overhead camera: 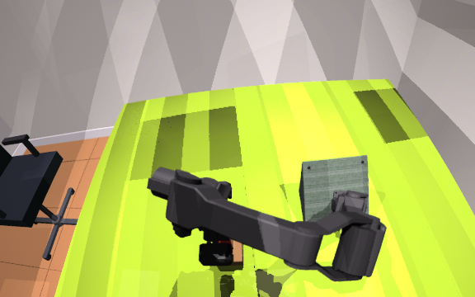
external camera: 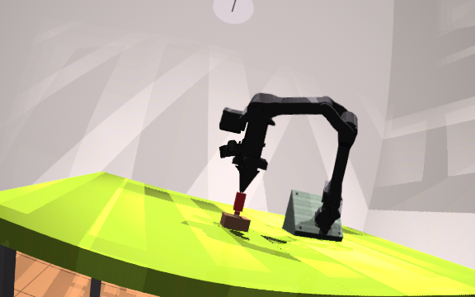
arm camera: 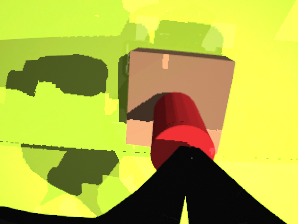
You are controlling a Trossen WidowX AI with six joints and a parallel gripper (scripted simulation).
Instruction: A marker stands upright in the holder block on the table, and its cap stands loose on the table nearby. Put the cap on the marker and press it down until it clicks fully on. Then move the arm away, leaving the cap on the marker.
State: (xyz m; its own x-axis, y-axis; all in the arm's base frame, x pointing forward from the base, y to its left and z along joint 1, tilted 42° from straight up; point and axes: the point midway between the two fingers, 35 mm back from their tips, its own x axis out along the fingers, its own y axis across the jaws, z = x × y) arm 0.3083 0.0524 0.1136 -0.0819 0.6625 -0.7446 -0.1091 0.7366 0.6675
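The red cap is 30 mm below my gripper tip.
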